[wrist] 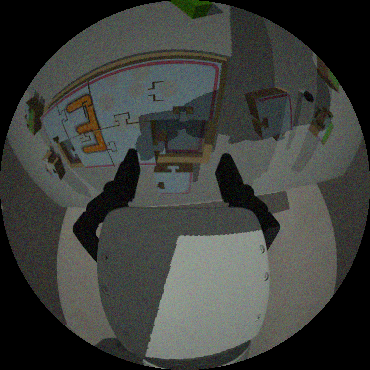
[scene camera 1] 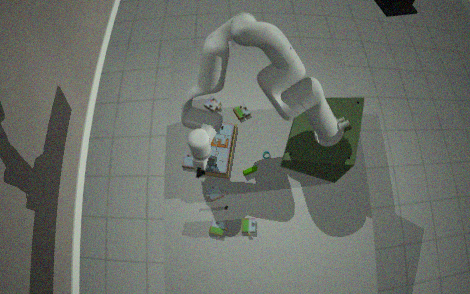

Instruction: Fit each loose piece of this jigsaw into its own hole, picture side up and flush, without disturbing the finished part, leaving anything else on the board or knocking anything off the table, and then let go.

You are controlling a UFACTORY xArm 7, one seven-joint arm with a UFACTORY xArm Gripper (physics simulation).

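My gripper (scene camera 1: 200, 173) (wrist: 179, 159) is open and empty, above the board's near side. The framed jigsaw board (scene camera 1: 233, 152) (wrist: 223, 75) carries a light blue picture with an orange E; its near right corner hole and a smaller hole at its left end in the wrist view are unfilled. A light blue loose piece (scene camera 1: 188, 162) (wrist: 175, 185) lies outside the near rim, between and below the fingertips in the wrist view. Another blue piece (scene camera 1: 215, 193) (wrist: 274, 114) lies beyond the right end. Green-and-blue pieces (scene camera 1: 217, 229) (scene camera 1: 249, 226) lie farther that way. Two more pieces (scene camera 1: 213, 104) (scene camera 1: 242, 113) lie past the opposite end.
A green block (scene camera 1: 250, 170) (wrist: 192, 7) and a teal ring (scene camera 1: 266, 155) lie beside the board. A small black object (scene camera 1: 226, 207) (wrist: 308, 96) stands near the second blue piece. A large dark green box (scene camera 1: 352, 112) stands by the arm's base. The arm's shadow crosses the board.
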